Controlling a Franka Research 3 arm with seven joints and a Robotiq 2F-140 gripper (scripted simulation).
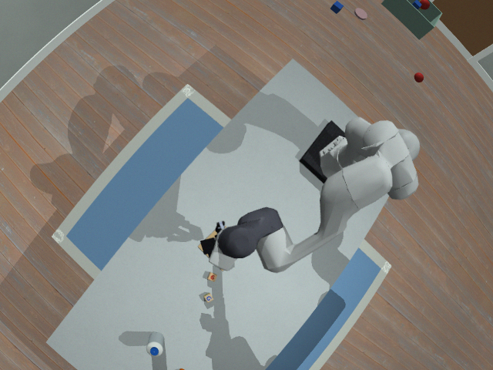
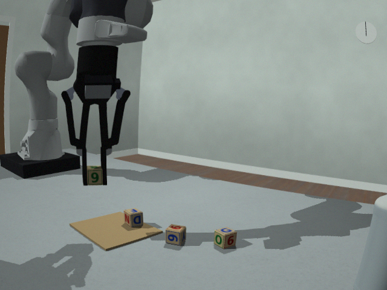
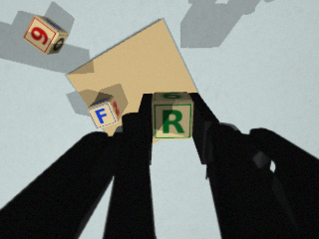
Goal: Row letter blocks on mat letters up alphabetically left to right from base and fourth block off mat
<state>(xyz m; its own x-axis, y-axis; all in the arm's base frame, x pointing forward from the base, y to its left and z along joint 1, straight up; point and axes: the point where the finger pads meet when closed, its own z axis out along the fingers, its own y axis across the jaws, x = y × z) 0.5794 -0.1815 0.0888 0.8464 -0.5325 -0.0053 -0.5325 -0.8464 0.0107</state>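
My hand is 13 cm above the tan mat, 4 cm to the right of it and 1 cm short of it. From my hand the other things lie so: block (12 cm below, 8 cm to the left, 2 cm ahead).
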